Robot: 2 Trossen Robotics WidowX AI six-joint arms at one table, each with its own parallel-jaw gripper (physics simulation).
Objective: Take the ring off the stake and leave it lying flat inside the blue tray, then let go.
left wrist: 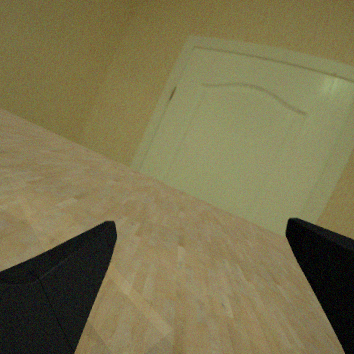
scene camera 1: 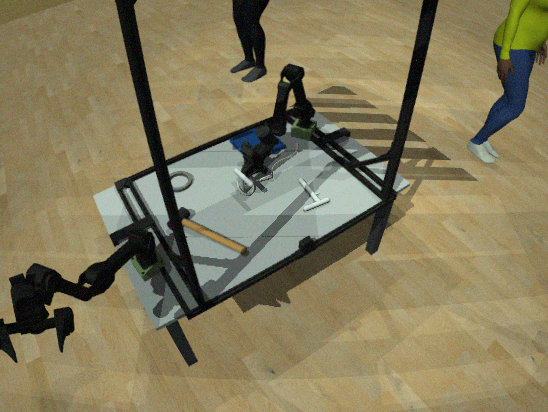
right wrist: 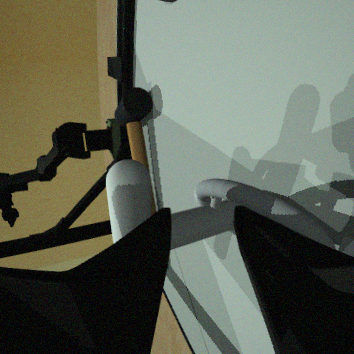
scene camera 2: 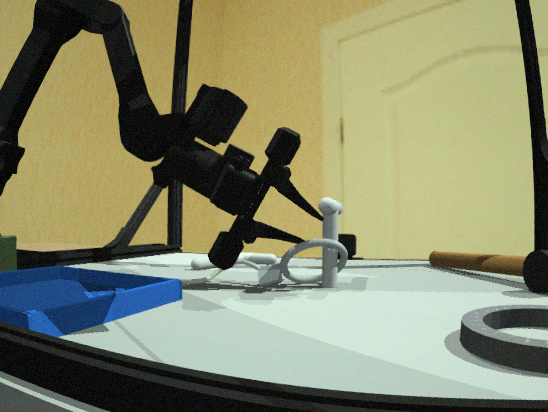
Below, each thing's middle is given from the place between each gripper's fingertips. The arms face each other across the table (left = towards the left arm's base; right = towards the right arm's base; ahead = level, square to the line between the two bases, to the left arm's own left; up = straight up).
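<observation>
Measured from my right hand, the grey ring [scene camera 2: 270, 274] is 2 cm to the right of it, 2 cm behind it and 4 cm below it, and going by their middles, of the things named here the ring is the nearest to my right hand. The blue tray [scene camera 2: 58, 300] is 27 cm to the right of that same right hand, 14 cm ahead of it and 6 cm below it, while the wooden-handled hammer [scene camera 2: 522, 266] is 28 cm to the left of it, 5 cm behind it and 5 cm below it.
From my left hand I find the hammer 28 cm ahead of it, 67 cm to the right of it and 48 cm below it; by its middle, the hammer is nearer to my right hand than to my left hand. The tray is 47 cm ahead of my left hand, 122 cm to the right of it and 49 cm below it, and the ring is 30 cm ahead of that left hand, 97 cm to the right of it and 47 cm below it.
</observation>
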